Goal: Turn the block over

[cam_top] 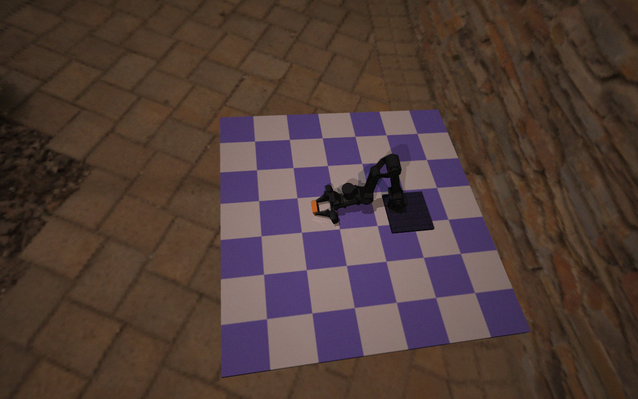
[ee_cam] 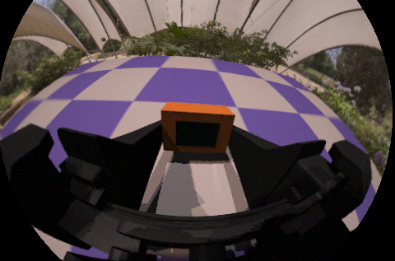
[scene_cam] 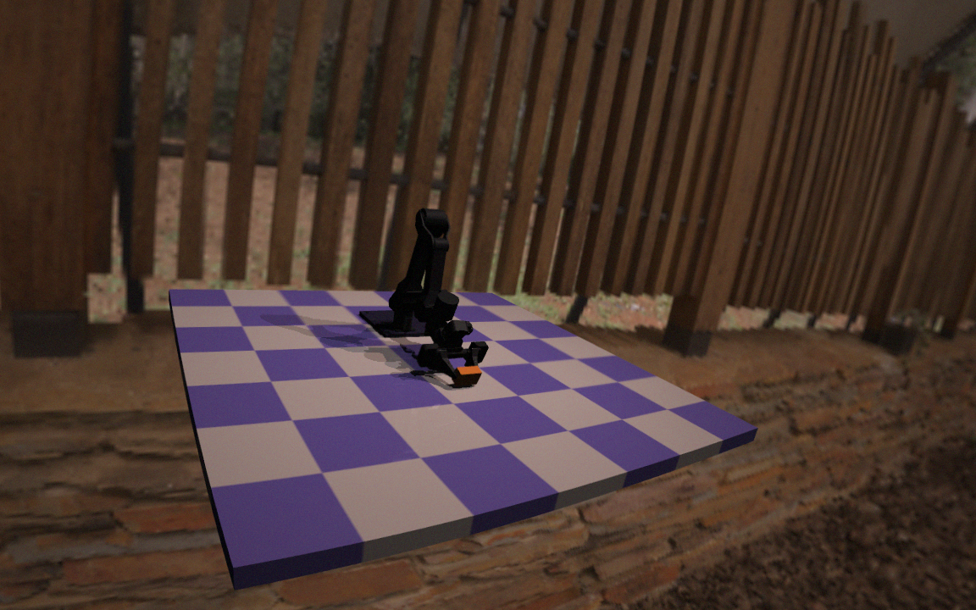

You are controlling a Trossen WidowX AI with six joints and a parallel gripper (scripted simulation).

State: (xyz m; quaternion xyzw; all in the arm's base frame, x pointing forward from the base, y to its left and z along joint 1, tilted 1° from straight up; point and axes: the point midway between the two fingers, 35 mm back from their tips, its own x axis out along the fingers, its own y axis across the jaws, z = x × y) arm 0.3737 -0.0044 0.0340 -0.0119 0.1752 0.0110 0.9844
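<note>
Right now my gripper tip is 1 cm past the orange block.
</note>
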